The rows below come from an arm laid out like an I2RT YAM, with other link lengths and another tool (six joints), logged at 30 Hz.
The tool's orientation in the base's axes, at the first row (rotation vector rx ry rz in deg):
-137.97, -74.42, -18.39
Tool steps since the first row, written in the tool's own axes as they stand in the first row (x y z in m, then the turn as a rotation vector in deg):
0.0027, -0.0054, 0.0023, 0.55, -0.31, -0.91
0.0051, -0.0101, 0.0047, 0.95, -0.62, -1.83
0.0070, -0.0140, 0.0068, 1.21, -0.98, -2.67
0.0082, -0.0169, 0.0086, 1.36, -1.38, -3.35
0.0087, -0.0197, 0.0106, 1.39, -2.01, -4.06
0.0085, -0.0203, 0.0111, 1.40, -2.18, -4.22
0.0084, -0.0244, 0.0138, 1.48, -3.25, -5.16
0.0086, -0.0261, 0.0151, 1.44, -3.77, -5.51
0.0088, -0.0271, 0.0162, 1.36, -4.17, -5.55
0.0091, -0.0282, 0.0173, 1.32, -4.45, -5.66
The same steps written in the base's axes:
-0.0030, 0.0057, 0.0001, 0.02, 0.17, 1.09
-0.0056, 0.0109, -0.0001, -0.03, 0.22, 2.14
-0.0078, 0.0152, -0.0004, -0.21, 0.23, 3.07
-0.0095, 0.0183, -0.0009, -0.48, 0.25, 3.83
-0.0116, 0.0210, -0.0019, -1.00, 0.27, 4.62
-0.0122, 0.0213, -0.0023, -1.14, 0.30, 4.81
-0.0156, 0.0245, -0.0038, -2.01, 0.48, 5.93
-0.0169, 0.0260, -0.0045, -2.47, 0.56, 6.34
-0.0176, 0.0271, -0.0052, -2.85, 0.68, 6.44
-0.0183, 0.0284, -0.0058, -3.11, 0.74, 6.58

